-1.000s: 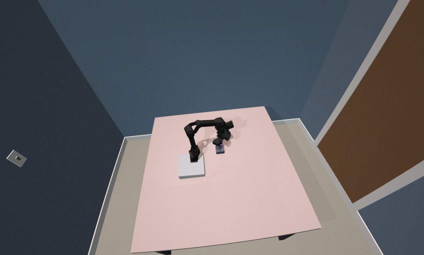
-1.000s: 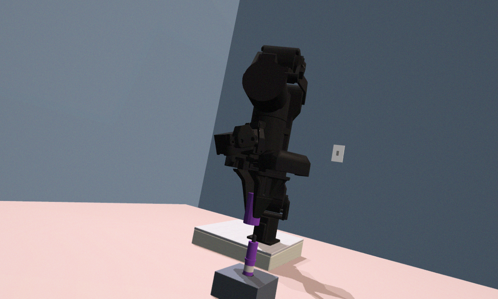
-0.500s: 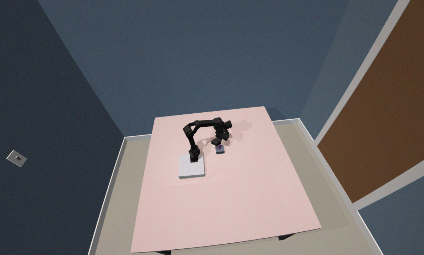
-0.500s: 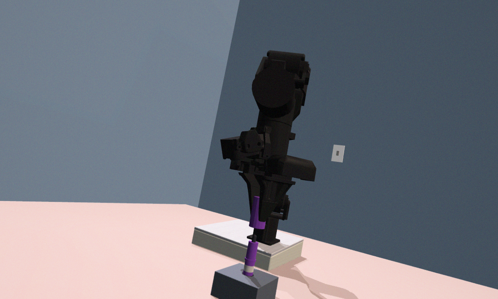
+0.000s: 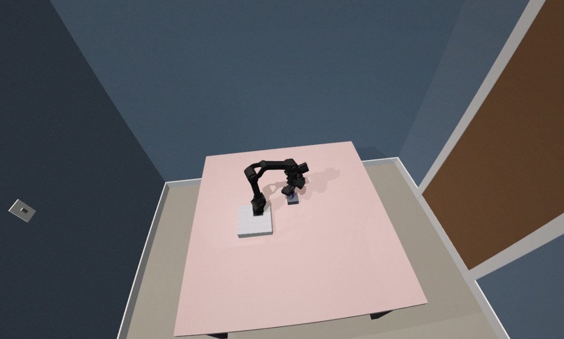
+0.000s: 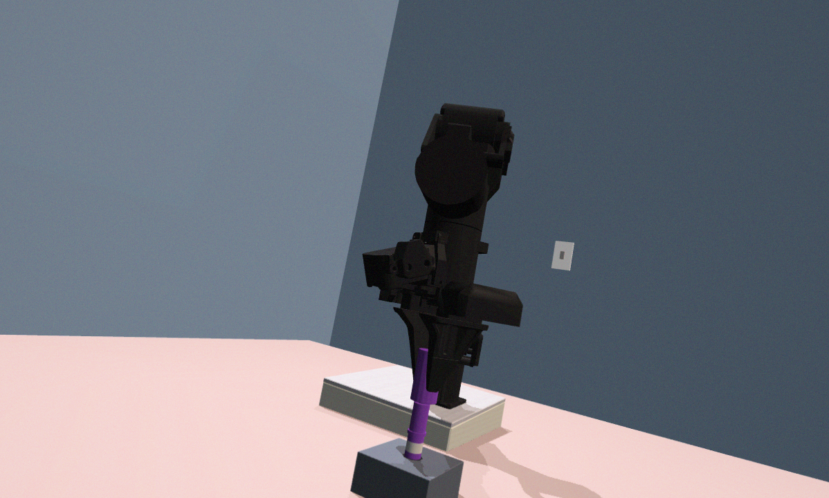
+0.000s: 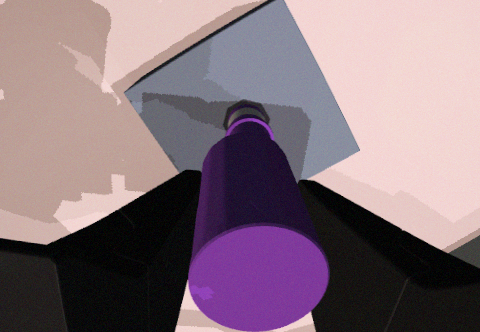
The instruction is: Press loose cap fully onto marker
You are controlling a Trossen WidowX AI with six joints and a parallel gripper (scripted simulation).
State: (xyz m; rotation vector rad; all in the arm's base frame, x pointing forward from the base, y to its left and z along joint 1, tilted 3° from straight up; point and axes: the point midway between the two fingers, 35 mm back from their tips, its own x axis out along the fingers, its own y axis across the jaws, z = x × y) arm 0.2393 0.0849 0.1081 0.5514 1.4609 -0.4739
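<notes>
Now: the purple marker 3 cm below my gripper tip. The rest, counted from my gripper tip: purple cap 1 cm above; then grey holder block 8 cm below.
</notes>
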